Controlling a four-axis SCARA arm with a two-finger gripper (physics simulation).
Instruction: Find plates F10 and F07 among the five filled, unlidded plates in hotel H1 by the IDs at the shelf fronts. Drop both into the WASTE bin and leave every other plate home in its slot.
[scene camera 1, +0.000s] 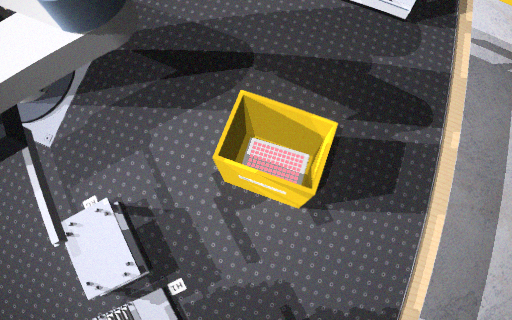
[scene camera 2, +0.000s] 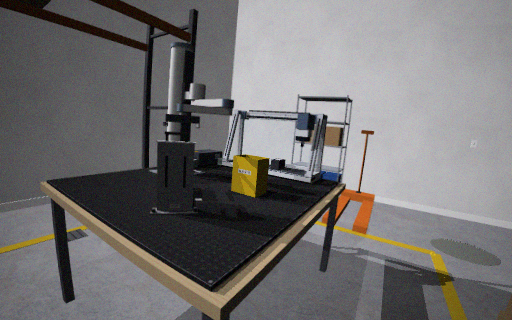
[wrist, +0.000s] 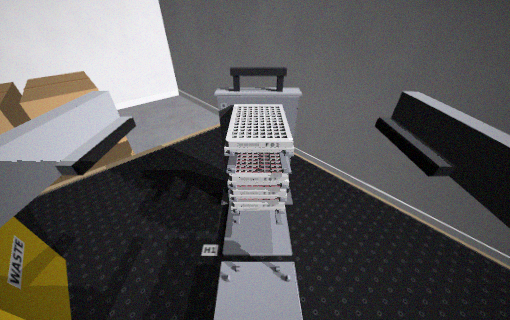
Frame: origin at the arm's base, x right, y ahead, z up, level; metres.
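Seen in the pictures: gripper, fingertip midpoint: (scene camera 1: 4, 272) (scene camera 2: 181, 125) (wrist: 255, 107).
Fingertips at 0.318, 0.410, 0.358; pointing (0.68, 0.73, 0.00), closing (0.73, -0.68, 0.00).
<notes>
Pixels of each thing's top centre, then the offset from my fingertips to it, as dx, dy, dz.
- top plate at its top centre: (wrist: 258, 119) +0.110, +0.111, -0.079
- yellow WASTE bin at its top centre: (scene camera 1: 276, 139) (scene camera 2: 251, 156) -0.292, +0.236, -0.146
- H1 tag at its top centre: (scene camera 1: 176, 286) (wrist: 210, 250) +0.000, +0.137, -0.345
Hotel H1 (scene camera 2: 175, 175) (wrist: 296, 112) holds a stack of white plates, seen from the front in the wrist view. The top plate (wrist: 260, 125) seems to read F02. Below it, past a gap, a red-welled plate (wrist: 259, 163) has a front ID that looks like F07 but is blurred. More plate fronts (wrist: 257, 193) show lower down, with unreadable IDs. A red-welled plate (scene camera 1: 277, 157) lies on the floor of the yellow WASTE bin (scene camera 1: 230, 174) (scene camera 2: 242, 182) (wrist: 45, 257); its ID does not show. My gripper (wrist: 255, 107) is wide open and empty, facing the hotel, fingers apart on either side, above plate level.
A low stand with pegs (scene camera 1: 100, 250) (wrist: 257, 295) is in front of H1. The H1 tag (scene camera 1: 176, 286) (wrist: 210, 250) lies beside the hotel. A gantry machine (scene camera 2: 272, 115) stands behind the bin. The wooden table edge (scene camera 1: 440, 180) runs past the bin.
</notes>
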